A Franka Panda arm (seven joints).
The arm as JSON. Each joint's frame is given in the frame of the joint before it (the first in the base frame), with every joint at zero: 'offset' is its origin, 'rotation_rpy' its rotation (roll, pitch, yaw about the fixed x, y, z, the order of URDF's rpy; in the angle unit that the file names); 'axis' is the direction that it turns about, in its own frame. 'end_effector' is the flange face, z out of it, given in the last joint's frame.
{
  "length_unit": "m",
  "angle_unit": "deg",
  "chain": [
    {
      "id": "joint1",
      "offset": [
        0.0,
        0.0,
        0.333
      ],
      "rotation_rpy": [
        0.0,
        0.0,
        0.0
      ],
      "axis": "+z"
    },
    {
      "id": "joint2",
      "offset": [
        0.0,
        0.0,
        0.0
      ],
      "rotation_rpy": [
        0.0,
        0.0,
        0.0
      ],
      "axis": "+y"
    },
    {
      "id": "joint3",
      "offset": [
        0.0,
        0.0,
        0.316
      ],
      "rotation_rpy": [
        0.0,
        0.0,
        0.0
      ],
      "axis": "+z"
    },
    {
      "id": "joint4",
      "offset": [
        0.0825,
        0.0,
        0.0
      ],
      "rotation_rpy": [
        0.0,
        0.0,
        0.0
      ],
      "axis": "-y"
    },
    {
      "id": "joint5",
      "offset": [
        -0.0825,
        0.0,
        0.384
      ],
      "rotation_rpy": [
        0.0,
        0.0,
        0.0
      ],
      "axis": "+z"
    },
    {
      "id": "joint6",
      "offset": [
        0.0,
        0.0,
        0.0
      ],
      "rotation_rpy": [
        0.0,
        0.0,
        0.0
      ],
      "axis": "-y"
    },
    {
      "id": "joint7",
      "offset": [
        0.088,
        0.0,
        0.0
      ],
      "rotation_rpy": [
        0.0,
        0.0,
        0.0
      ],
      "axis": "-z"
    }
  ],
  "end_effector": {
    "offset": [
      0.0,
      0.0,
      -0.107
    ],
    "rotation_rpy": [
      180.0,
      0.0,
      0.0
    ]
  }
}
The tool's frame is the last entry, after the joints.
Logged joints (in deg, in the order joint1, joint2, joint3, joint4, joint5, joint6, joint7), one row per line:
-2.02 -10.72 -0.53 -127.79 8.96 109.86 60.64
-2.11 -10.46 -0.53 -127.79 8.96 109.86 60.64
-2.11 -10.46 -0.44 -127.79 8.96 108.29 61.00
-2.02 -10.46 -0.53 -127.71 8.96 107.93 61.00
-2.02 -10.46 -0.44 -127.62 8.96 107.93 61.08
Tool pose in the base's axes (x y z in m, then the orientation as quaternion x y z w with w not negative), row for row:
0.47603 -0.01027 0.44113 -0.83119 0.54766 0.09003 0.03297
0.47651 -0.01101 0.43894 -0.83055 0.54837 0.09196 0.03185
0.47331 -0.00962 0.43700 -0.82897 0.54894 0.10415 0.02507
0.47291 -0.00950 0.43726 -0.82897 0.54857 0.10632 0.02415
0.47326 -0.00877 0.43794 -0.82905 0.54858 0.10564 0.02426
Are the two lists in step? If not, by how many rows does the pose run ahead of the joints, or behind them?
They are in step.
